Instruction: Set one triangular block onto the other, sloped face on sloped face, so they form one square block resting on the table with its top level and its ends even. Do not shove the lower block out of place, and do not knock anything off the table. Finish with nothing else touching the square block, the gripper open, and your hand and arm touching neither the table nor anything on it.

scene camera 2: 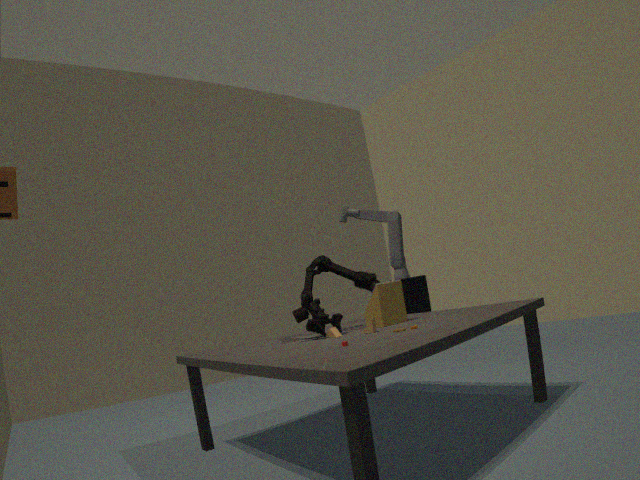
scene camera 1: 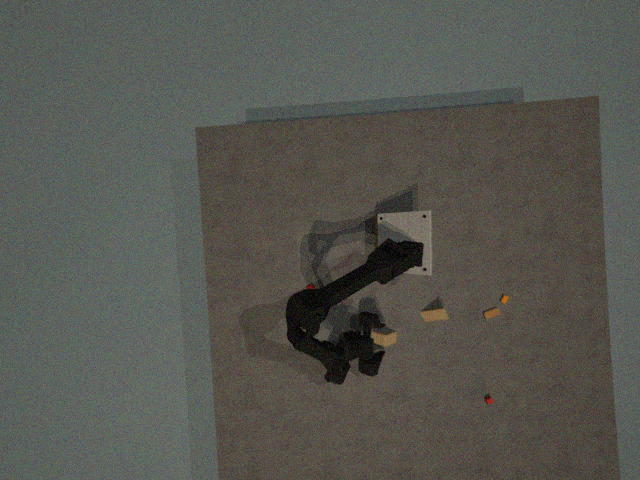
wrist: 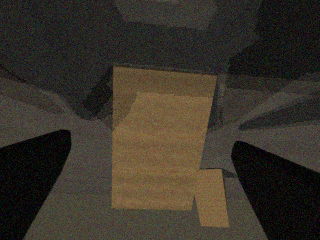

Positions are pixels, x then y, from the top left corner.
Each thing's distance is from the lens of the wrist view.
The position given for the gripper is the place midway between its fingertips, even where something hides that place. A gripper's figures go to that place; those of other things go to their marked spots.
gripper (wrist: 154, 143): 11 cm
triangular block (wrist: 160, 117): 7 cm
triangular block (wrist: 210, 193): 26 cm
